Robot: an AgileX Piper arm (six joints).
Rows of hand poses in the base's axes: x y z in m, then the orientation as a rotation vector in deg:
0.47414 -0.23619 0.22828 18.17 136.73 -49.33
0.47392 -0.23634 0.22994 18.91 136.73 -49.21
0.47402 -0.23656 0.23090 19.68 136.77 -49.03
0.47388 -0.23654 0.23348 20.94 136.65 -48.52
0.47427 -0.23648 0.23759 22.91 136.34 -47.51
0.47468 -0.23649 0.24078 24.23 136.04 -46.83
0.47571 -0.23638 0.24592 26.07 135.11 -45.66
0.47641 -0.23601 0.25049 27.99 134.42 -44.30
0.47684 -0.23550 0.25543 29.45 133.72 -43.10
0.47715 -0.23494 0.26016 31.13 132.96 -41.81
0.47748 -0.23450 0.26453 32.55 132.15 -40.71
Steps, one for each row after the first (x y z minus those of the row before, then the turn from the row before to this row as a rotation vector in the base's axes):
-0.00022 -0.00015 0.00166 0.25 -0.15 -0.48
0.00010 -0.00022 0.00096 0.30 -0.14 -0.49
-0.00014 0.00002 0.00258 0.57 -0.46 -0.72
0.00039 0.00006 0.00411 0.99 -0.88 -1.05
0.00041 -0.00001 0.00319 0.64 -0.66 -0.70
0.00103 0.00011 0.00514 0.86 -1.44 -0.86
0.00070 0.00037 0.00457 1.10 -1.28 -0.90
0.00043 0.00051 0.00494 0.88 -1.17 -0.63
0.00031 0.00056 0.00473 0.99 -1.26 -0.77
0.00033 0.00044 0.00437 0.79 -1.20 -0.65

